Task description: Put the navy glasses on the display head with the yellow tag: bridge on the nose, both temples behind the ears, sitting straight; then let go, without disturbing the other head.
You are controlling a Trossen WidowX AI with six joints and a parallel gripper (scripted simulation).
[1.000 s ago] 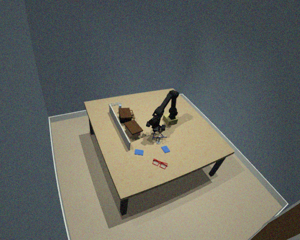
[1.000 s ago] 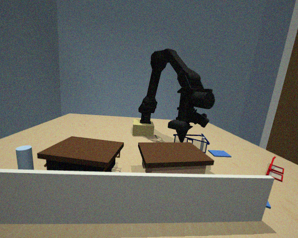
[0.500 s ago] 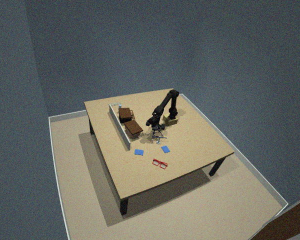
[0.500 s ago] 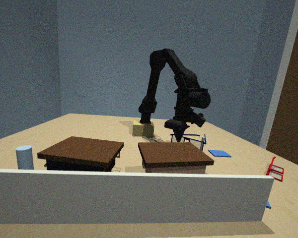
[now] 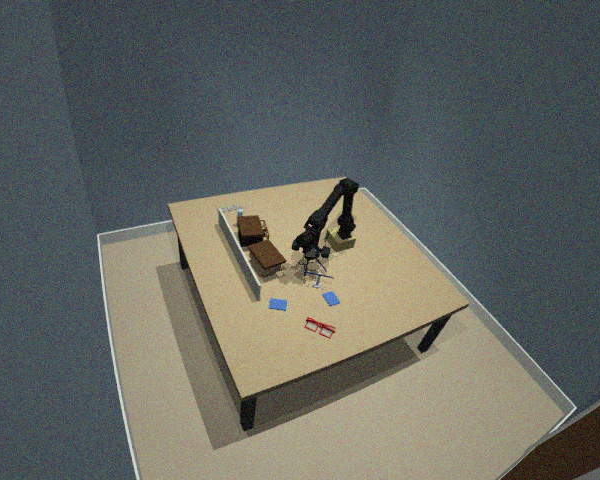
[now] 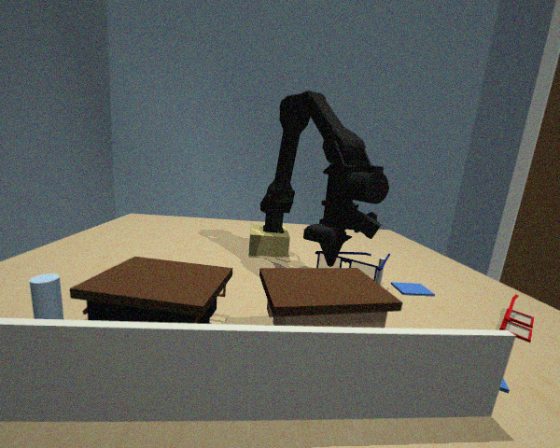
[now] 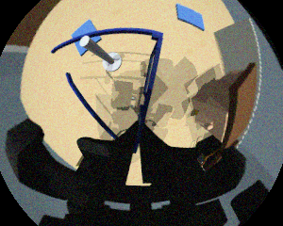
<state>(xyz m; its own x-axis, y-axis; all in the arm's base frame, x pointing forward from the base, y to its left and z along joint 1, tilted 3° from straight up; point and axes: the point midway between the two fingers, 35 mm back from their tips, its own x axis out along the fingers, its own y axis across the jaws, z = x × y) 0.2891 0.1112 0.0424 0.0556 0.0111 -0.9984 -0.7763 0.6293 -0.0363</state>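
The small grey peg lies 120 mm to the left of my gripper tip and 40 mm below it. Also, from my gripper tip: pale blue cylinder 200 mm ahead, 450 mm to the right, 10 mm below; then white wall 310 mm ahead, 190 mm to the right, 10 mm below.
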